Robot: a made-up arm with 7 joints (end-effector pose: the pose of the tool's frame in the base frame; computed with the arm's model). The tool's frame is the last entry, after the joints.
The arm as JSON. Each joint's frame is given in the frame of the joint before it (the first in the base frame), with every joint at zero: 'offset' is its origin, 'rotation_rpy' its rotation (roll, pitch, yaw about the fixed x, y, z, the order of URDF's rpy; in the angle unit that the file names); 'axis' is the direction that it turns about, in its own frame. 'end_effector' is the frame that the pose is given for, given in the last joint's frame.
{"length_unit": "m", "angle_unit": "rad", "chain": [
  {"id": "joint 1", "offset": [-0.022, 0.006, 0.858], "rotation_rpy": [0.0, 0.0, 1.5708], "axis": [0.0, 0.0, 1.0]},
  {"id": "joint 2", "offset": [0.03, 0.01, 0.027], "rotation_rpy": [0.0, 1.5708, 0.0], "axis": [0.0, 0.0, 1.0]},
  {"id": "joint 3", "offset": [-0.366, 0.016, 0.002], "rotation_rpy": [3.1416, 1.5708, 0.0], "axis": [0.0, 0.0, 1.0]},
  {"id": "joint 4", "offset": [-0.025, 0.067, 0.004], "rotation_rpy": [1.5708, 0.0, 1.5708], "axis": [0.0, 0.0, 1.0]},
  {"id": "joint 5", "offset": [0.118, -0.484, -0.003], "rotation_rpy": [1.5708, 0.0, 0.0], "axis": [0.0, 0.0, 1.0]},
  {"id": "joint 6", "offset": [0.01, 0.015, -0.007], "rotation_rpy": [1.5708, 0.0, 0.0], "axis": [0.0, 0.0, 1.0]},
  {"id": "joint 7", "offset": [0.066, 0.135, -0.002], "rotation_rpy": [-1.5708, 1.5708, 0.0], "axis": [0.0, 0.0, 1.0]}
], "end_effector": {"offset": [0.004, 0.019, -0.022], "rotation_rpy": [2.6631, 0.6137, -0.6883]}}
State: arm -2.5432 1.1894 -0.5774 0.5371 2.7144 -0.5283 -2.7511
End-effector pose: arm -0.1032 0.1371 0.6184 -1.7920 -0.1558 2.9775
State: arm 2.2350 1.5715 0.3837 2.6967 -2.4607 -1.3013 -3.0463
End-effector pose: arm -0.6730 0.4499 0.7314 -0.2274 0.3990 0.9975
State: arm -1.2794 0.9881 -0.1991 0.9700 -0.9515 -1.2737 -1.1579
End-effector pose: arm 0.1706 -0.5124 0.5811 -2.4522 -1.2031 1.6887
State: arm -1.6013 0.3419 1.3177 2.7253 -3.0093 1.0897 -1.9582
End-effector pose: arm 0.1569 -0.2915 1.8260 -2.7583 0.5168 -0.8945
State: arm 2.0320 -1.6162 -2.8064 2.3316 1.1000 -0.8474 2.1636
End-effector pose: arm 0.3276 -0.7580 0.5149 -1.1995 0.2071 0.6889
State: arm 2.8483 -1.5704 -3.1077 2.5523 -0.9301 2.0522 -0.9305
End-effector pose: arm 0.7294 -0.3351 0.5981 -1.2639 0.5303 -0.1223
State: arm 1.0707 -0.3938 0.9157 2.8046 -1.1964 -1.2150 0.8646
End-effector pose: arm -0.3807 -0.2933 1.6499 -2.3455 -0.2413 -0.2094
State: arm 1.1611 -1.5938 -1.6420 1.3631 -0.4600 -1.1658 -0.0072
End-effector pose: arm 0.2810 -0.6949 0.8832 1.0470 0.7174 2.8925
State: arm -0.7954 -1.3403 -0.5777 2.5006 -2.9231 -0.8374 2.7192
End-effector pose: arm -0.5718 0.3932 1.3869 2.1313 0.6568 2.5464
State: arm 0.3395 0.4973 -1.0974 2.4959 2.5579 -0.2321 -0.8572
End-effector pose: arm 0.5927 -0.1117 1.5448 1.2344 0.7427 -2.5843
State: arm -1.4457 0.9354 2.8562 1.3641 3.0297 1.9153 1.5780
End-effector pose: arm 0.1446 -0.0051 1.6670 1.2146 0.8592 2.7496
